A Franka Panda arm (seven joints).
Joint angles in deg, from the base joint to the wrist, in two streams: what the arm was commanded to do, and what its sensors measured. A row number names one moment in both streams.
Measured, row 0: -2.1 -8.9 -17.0 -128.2 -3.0 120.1 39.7
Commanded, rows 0 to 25: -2.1 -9.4 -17.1 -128.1 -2.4 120.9 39.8; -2.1 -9.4 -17.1 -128.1 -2.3 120.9 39.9; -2.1 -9.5 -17.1 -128.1 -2.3 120.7 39.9; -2.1 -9.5 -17.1 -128.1 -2.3 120.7 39.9; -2.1 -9.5 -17.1 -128.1 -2.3 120.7 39.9; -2.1 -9.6 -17.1 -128.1 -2.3 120.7 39.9; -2.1 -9.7 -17.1 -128.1 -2.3 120.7 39.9; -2.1 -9.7 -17.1 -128.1 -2.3 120.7 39.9; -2.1 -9.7 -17.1 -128.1 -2.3 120.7 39.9; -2.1 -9.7 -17.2 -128.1 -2.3 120.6 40.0; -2.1 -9.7 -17.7 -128.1 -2.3 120.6 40.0; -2.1 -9.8 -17.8 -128.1 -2.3 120.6 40.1; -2.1 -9.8 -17.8 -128.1 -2.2 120.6 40.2; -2.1 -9.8 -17.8 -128.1 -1.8 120.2 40.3; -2.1 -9.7 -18.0 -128.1 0.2 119.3 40.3; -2.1 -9.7 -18.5 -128.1 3.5 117.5 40.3; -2.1 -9.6 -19.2 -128.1 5.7 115.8 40.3; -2.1 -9.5 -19.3 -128.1 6.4 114.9 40.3; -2.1 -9.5 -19.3 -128.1 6.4 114.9 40.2; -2.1 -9.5 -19.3 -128.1 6.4 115.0 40.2; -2.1 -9.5 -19.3 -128.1 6.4 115.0 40.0; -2.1 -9.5 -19.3 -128.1 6.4 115.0 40.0; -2.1 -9.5 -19.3 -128.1 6.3 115.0 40.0; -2.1 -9.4 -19.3 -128.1 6.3 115.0 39.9; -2.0 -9.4 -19.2 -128.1 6.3 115.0 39.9; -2.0 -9.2 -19.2 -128.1 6.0 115.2 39.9
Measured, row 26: -2.1 -9.1 -19.4 -128.2 5.4 116.0 39.9
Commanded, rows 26 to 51: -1.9 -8.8 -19.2 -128.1 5.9 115.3 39.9; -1.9 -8.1 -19.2 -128.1 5.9 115.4 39.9; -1.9 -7.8 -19.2 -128.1 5.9 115.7 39.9; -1.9 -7.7 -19.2 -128.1 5.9 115.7 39.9; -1.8 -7.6 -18.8 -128.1 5.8 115.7 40.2; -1.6 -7.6 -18.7 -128.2 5.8 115.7 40.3; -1.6 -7.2 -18.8 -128.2 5.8 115.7 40.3; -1.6 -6.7 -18.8 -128.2 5.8 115.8 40.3; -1.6 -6.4 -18.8 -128.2 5.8 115.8 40.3; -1.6 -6.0 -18.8 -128.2 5.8 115.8 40.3; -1.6 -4.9 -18.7 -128.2 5.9 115.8 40.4; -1.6 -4.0 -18.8 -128.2 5.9 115.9 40.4; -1.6 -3.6 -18.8 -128.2 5.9 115.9 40.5; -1.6 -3.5 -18.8 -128.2 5.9 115.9 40.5; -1.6 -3.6 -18.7 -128.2 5.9 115.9 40.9; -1.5 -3.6 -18.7 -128.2 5.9 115.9 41.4; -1.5 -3.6 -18.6 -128.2 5.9 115.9 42.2; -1.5 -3.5 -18.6 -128.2 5.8 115.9 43.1; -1.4 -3.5 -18.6 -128.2 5.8 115.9 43.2; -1.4 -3.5 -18.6 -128.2 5.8 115.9 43.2; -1.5 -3.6 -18.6 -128.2 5.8 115.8 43.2; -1.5 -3.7 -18.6 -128.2 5.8 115.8 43.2; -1.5 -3.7 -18.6 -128.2 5.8 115.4 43.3; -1.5 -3.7 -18.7 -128.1 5.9 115.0 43.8; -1.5 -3.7 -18.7 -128.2 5.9 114.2 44.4; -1.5 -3.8 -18.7 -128.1 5.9 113.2 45.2
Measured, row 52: -1.9 -4.2 -19.3 -127.9 5.2 115.8 42.5
